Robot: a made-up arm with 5 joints. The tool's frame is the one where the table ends. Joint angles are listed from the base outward.
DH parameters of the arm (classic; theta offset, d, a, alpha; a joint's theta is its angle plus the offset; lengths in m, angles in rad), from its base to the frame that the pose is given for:
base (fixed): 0 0.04 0 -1.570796
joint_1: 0 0.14 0.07 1.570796
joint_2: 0 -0.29 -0.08 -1.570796
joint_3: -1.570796 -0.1 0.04 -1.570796
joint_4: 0 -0.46 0.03 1.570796
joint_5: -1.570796 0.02 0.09 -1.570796
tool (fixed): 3.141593 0.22 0 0
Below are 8 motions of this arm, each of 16 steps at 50 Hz.
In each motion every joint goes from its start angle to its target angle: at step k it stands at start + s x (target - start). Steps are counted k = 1, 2, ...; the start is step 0. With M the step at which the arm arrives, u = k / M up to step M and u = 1 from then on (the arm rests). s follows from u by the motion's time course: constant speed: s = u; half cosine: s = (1 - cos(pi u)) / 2; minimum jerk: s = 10 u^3 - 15 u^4 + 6 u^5.
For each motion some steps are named. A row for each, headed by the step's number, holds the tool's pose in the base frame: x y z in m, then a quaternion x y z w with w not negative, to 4 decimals.
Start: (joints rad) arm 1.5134 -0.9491 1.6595 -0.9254 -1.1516
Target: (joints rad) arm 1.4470 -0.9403 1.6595 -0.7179 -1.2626
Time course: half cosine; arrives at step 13
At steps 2, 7, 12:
2: 0.4024 0.0829 0.0267 0.0212 0.8341 -0.0335 0.5502
7: 0.4019 0.0806 0.0513 -0.0069 0.8082 -0.0752 0.5840
12: 0.4002 0.0807 0.0719 -0.0314 0.7837 -0.1098 0.6105

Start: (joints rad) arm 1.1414 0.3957 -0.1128 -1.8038 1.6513
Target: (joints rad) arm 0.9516 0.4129 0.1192 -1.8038 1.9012
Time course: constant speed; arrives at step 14
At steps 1, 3, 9, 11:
1: -0.3754 0.0112 0.0979 -0.7573 0.5741 -0.1218 0.2864
3: -0.3660 0.0038 0.0878 -0.7594 0.5746 -0.1332 0.2747
9: -0.3366 -0.0186 0.0599 -0.7645 0.5743 -0.1690 0.2390
11: -0.3263 -0.0260 0.0514 -0.7658 0.5737 -0.1814 0.2270

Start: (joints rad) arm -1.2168 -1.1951 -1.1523 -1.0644 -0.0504
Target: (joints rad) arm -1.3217 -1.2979 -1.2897 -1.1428 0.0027
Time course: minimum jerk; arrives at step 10
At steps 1, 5, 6, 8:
1: 0.7084 0.5917 -0.1936 -0.1639 -0.3809 -0.8698 0.2673
5: 0.7512 0.5568 -0.1232 -0.1349 -0.3519 -0.8986 0.2244
6: 0.7647 0.5427 -0.0967 -0.1237 -0.3405 -0.9084 0.2086
8: 0.7815 0.5216 -0.0589 -0.1072 -0.3236 -0.9215 0.1862

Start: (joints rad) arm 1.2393 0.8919 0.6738 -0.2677 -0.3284
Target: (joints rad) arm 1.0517 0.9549 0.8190 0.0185 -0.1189
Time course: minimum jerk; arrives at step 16
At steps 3, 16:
3: 0.2118 -0.1948 0.2879 0.1301 0.5849 0.4919 0.6317
16: 0.2697 -0.1290 0.2137 0.0848 0.6864 0.4455 0.5684

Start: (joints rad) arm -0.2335 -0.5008 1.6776 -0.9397 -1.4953
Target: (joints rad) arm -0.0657 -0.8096 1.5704 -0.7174 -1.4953
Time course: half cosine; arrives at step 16
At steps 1, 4, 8, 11, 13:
1: -0.0877 0.0368 0.4226 0.0016 -0.0366 0.2177 0.9753
4: -0.0916 0.0464 0.4229 0.0045 -0.0316 0.1819 0.9828
8: -0.0982 0.0751 0.4251 0.0081 -0.0173 0.0880 0.9959
11: -0.0992 0.1012 0.4279 0.0068 -0.0052 0.0136 0.9999
13: -0.0983 0.1152 0.4296 0.0048 0.0010 -0.0234 0.9997

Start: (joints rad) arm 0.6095 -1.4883 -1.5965 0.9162 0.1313
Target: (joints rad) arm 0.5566 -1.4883 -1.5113 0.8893 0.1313
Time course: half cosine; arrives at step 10
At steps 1, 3, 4, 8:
1: -0.6679 0.3967 -0.4885 -0.2470 -0.3912 -0.1375 0.8758
3: -0.6609 0.4058 -0.4923 -0.2445 -0.3926 -0.1461 0.8745
4: -0.6554 0.4127 -0.4951 -0.2426 -0.3936 -0.1526 0.8734
8: -0.6331 0.4402 -0.5051 -0.2344 -0.3974 -0.1786 0.8690

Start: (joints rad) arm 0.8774 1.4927 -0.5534 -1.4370 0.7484
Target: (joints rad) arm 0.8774 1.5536 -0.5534 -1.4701 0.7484
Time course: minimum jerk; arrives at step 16
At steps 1, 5, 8, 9, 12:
1: -0.4139 -0.2752 -0.1534 -0.3014 0.0754 0.3799 0.8713
5: -0.4120 -0.2764 -0.1577 -0.3000 0.0714 0.3816 0.8713
8: -0.4086 -0.2784 -0.1654 -0.2976 0.0641 0.3847 0.8714
9: -0.4073 -0.2791 -0.1682 -0.2966 0.0614 0.3858 0.8714
12: -0.4043 -0.2807 -0.1749 -0.2944 0.0550 0.3884 0.8715

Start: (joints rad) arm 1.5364 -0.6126 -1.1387 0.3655 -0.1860
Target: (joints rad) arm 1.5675 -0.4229 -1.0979 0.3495 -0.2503
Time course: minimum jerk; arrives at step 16
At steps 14, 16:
14: -0.7119 0.2368 0.5605 -0.0476 0.0922 -0.0833 0.9911
16: -0.7115 0.2352 0.5614 -0.0463 0.0924 -0.0832 0.9912

